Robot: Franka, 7 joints.
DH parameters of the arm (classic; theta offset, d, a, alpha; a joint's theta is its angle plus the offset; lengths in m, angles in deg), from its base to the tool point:
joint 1: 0 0.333 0 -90
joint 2: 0 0 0 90
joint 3: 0 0.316 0.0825 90
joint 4: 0 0 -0.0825 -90
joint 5: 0 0.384 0 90
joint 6: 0 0 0.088 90
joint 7: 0 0.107 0 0
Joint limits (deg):
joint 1: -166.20..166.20
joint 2: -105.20..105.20
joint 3: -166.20..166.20
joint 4: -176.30..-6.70
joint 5: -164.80..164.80
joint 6: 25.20..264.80
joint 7: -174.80..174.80
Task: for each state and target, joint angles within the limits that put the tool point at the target. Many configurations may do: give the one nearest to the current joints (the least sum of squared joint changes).
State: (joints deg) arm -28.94 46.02 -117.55 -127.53 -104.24 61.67 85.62
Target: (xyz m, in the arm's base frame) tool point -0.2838 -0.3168 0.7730
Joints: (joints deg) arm -32.36 41.46 -116.25 -110.97 -110.74 69.09 85.62
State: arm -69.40 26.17 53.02 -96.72 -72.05 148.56 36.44
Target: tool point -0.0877 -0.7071 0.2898
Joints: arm -111.09 36.18 16.36 -92.80 -72.01 141.10 36.44
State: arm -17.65 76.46 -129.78 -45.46 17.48 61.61 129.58
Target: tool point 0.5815 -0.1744 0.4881
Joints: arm 13.82 97.22 -130.85 -50.59 15.54 33.70 129.58
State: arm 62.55 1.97 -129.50 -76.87 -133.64 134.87 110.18
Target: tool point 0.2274 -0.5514 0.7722
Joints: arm 62.43 0.38 -129.61 -86.47 -133.49 136.86 110.18
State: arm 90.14 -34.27 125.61 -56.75 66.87 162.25 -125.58
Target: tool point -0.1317 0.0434 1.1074
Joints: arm 83.59 -2.49 117.90 -17.69 67.84 207.90 -125.58
